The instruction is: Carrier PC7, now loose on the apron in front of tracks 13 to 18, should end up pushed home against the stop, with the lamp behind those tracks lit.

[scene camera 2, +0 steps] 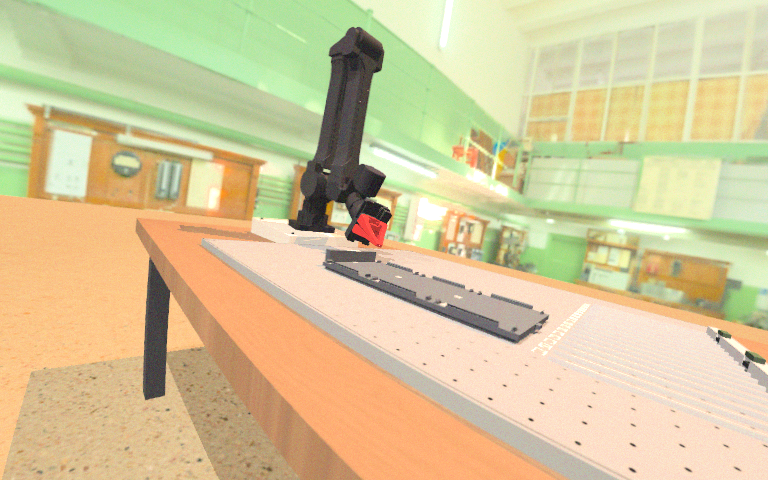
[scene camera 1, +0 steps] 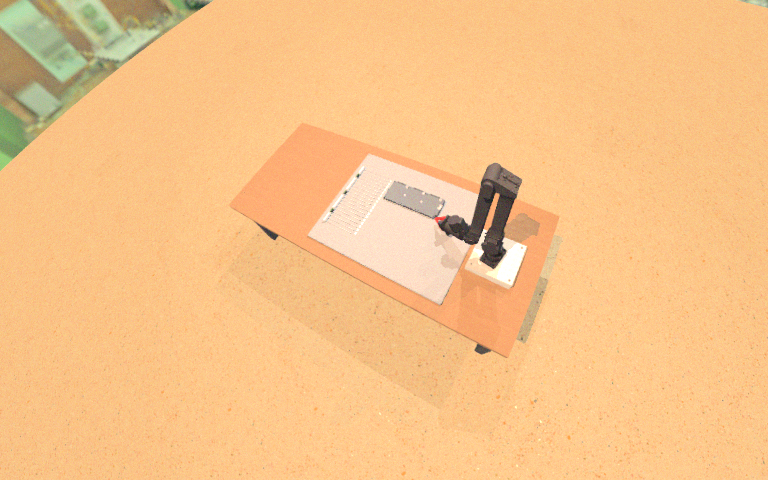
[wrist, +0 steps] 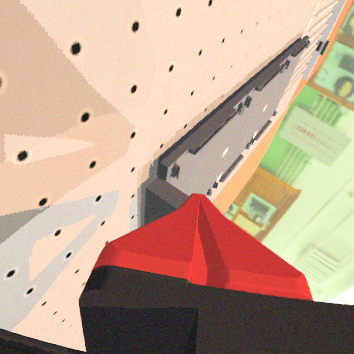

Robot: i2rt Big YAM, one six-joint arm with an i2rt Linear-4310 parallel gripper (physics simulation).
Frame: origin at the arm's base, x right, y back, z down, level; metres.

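Seen in the pictures: gripper, fingertip midpoint: (scene camera 2: 379,245) (scene camera 1: 435,218) (wrist: 195,204); arm's base at its link origin: (scene camera 2: 311,228) (scene camera 1: 492,255).
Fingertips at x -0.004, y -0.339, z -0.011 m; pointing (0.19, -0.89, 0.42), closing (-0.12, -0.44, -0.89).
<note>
Offsets run from my fingertips to a thing's top centre. "spot": to the spot under its first point. Level surfaces: height alone.
The carrier {dx +0.043, dy -0.180, dz +0.010 m} (scene camera 1: 414,199) (scene camera 2: 447,294) (wrist: 220,145), a long dark grey flat plate with small raised parts, lies flat on the pale perforated board. An upright block stands at its end toward the arm. Its other end lies near the white marks at the start of the ribbed tracks (scene camera 1: 362,199) (scene camera 2: 651,350). A white stop rail {spot: dx -0.171, dy -0.515, dz +0.025 m} (scene camera 1: 344,194) (scene camera 2: 736,353) with small dark green blocks runs behind the tracks. No lit lamp can be made out. My gripper (scene camera 1: 436,219) (scene camera 2: 378,244) (wrist: 195,204), with red fingertips, is shut and empty, close to the block end. Whether it touches the block is unclear.
The perforated board {dz +0.040 m} (scene camera 1: 390,254) (scene camera 2: 396,345) lies on an orange-brown table {dz +0.053 m} (scene camera 1: 283,169) (scene camera 2: 271,362). The arm stands on a white base plate (scene camera 1: 509,268) (scene camera 2: 271,229) at the table's end, beside the board.
</note>
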